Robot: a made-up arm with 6 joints.
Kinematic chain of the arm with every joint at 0, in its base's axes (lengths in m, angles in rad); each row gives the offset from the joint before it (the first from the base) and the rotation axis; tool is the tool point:
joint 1: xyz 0 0 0.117 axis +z
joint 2: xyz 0 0.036 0 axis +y
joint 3: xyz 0 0 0.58 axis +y
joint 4: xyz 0 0 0.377 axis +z
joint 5: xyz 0 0 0 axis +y
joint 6: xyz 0 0 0.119 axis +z
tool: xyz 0 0 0
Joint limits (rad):
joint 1: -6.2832..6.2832
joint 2: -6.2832..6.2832
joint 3: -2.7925..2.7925
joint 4: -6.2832..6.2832
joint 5: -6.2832..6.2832
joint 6: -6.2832..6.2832
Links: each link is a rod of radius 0.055 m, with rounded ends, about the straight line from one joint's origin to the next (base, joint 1, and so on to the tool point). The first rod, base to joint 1, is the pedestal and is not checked.
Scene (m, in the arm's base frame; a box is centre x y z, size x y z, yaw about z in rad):
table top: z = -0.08
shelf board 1: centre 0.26 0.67 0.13 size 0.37 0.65 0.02 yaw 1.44
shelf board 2: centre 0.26 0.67 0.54 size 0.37 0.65 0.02 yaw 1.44
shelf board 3: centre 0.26 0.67 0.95 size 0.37 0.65 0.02 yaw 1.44
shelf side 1: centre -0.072 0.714 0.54 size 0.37 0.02 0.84 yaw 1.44
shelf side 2: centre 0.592 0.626 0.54 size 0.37 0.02 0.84 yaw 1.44
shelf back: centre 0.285 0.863 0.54 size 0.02 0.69 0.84 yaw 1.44
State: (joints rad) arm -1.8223 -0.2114 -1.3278 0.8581 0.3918 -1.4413
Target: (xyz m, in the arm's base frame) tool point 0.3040 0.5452 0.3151
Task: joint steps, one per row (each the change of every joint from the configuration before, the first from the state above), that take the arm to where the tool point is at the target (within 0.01 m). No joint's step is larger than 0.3 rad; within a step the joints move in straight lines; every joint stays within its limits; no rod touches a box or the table.
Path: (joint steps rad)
1: -0.0380 0.1996 -0.2007 0.0151 -0.0045 0.0000
2: -0.0380 0.1995 -0.2006 0.0150 -0.0045 0.0000
3: -0.0994 -0.1968 -0.2670 0.0171 -0.0344 0.0000
4: -0.0994 -0.1969 -0.2670 0.0171 -0.0343 0.0000
5: 0.0619 -0.1225 0.1861 -0.0129 0.0082 0.0000
6: 0.0620 -0.1225 0.1861 -0.0130 0.0082 0.0000

